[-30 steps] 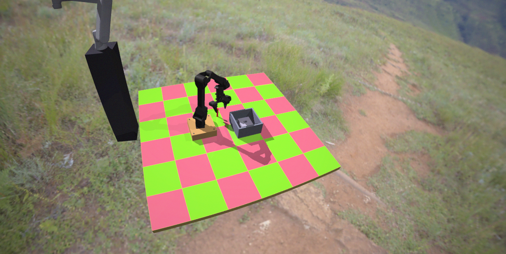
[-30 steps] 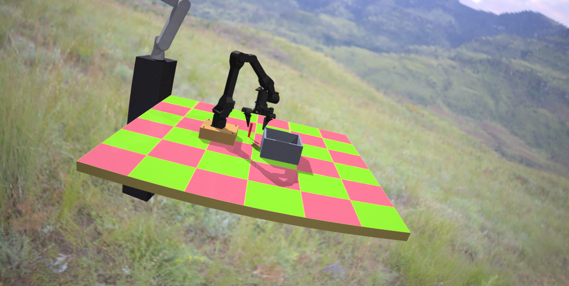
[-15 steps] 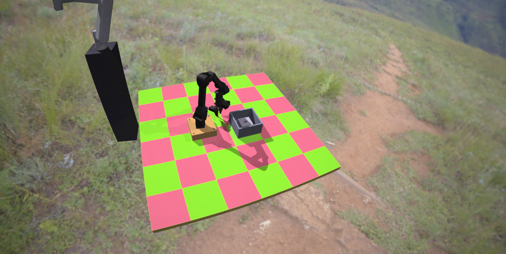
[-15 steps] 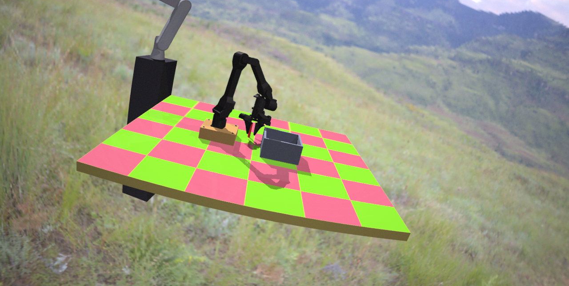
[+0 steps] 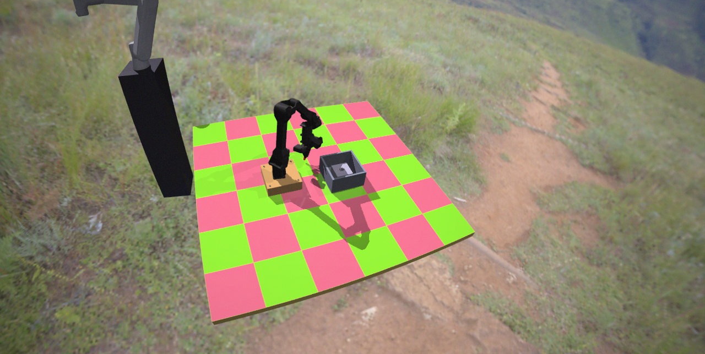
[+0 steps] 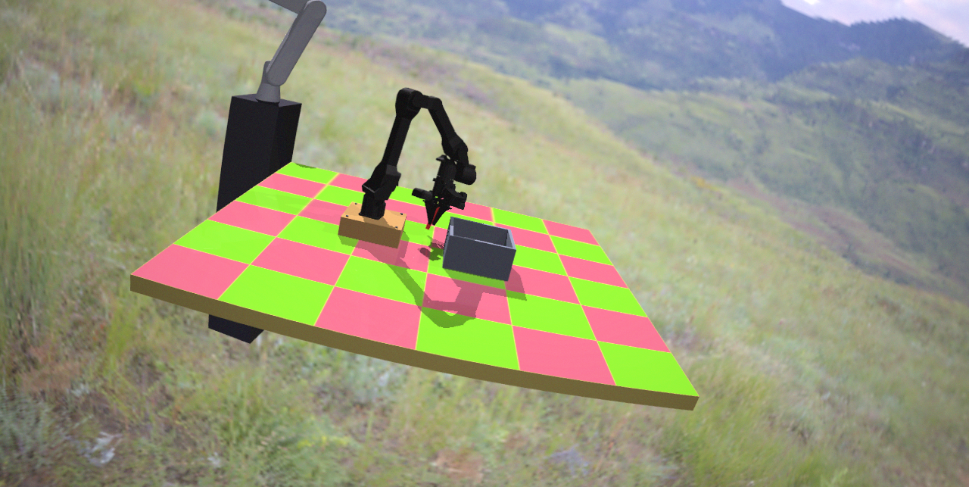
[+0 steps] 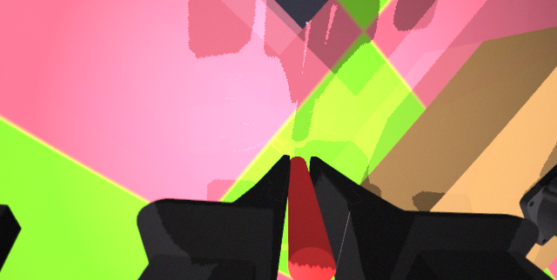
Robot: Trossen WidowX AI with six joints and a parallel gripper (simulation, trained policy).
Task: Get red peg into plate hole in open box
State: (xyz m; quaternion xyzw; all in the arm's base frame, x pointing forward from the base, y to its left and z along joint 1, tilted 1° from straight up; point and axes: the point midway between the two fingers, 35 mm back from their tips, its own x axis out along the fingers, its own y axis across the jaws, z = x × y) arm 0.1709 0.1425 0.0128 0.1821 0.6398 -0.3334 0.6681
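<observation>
Now: the pale plate 17 cm ahead of my gripper tip, 15 cm to the right of it and 1 cm above it. Also, from my gripper tip: grey box 17 cm ahead, 15 cm to the right, 1 cm below; red peg 1 cm to the left, 2 cm above.
</observation>
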